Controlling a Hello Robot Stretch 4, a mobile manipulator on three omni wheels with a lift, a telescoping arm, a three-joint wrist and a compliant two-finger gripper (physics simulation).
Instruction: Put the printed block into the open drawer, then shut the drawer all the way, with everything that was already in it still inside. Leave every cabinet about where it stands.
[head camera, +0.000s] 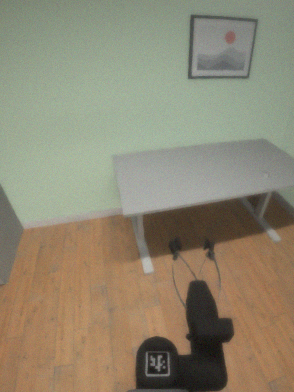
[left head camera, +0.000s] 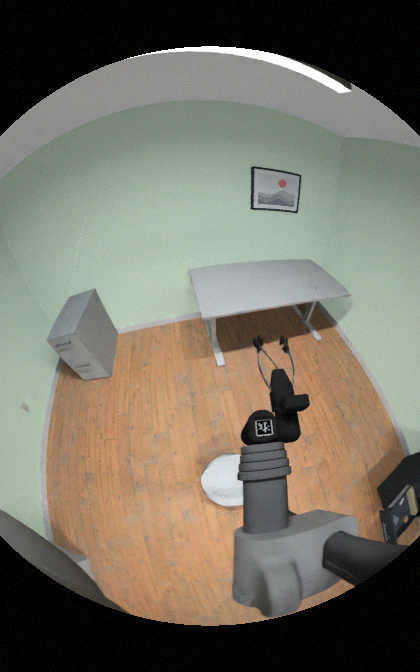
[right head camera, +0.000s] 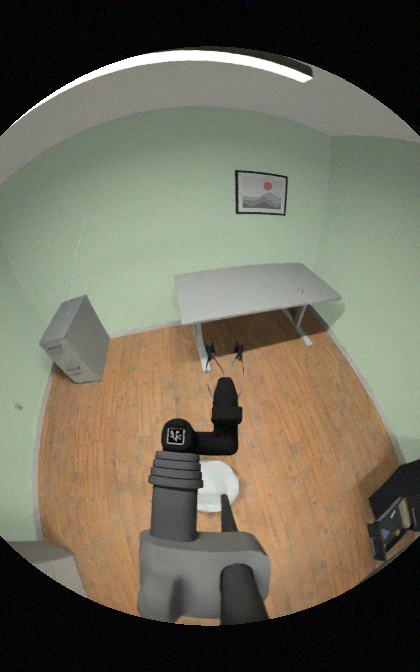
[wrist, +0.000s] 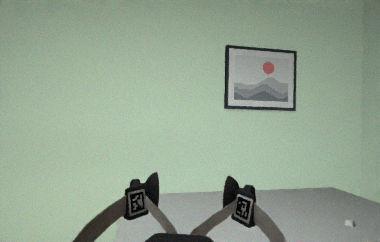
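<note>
A small pale block lies on the right part of the grey desk; its print is too small to make out. My gripper is open, its fingers apart with no object between them. It points toward the desk, left of the block in the wrist view. A dark cabinet stands at the lower right in both side head views. Its open drawer holds a tan item and other small things, partly cut off by the view's edge.
A grey cabinet with shut drawers stands left of the desk. Part of a pale cabinet shows at the lower left. The desk's left leg reaches the wooden floor. A framed picture hangs above.
</note>
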